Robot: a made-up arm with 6 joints.
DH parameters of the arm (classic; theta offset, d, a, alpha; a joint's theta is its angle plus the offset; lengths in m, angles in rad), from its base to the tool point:
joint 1: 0 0.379 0.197 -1.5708
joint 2: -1.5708 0 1.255 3.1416
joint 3: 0 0 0.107 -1.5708
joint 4: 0 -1.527 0 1.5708
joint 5: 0 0 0 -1.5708
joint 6: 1.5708 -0.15 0 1.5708
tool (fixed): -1.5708 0 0 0
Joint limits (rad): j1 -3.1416..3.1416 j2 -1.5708..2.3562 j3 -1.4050..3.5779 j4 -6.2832..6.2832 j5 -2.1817..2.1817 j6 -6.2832..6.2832
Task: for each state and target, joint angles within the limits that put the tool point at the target. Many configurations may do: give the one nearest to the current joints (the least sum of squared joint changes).
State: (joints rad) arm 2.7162 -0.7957 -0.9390 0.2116 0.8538 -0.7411
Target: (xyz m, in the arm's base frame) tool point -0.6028 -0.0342 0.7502
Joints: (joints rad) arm 3.0764 -1.2177 -1.4050 0.5292 1.3221 -0.7411
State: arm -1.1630 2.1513 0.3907 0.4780 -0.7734 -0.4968
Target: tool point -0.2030 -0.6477 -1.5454
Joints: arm -1.7835 1.9446 -0.0700 0.5519 -0.9011 -0.4968
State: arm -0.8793 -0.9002 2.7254 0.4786 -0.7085 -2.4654
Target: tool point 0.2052 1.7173 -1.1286
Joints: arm -1.7110 -1.5708 2.7050 0.4419 -0.6098 -2.4654
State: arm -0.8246 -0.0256 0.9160 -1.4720 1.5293 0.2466
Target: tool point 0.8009 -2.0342 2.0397
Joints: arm -1.1274 0.4404 0.7111 -1.4917 1.5051 0.2466
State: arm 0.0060 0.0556 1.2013 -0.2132 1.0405 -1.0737
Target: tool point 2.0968 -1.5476 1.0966
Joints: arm -0.6229 0.7005 0.4060 -0.2613 1.0534 -1.0737
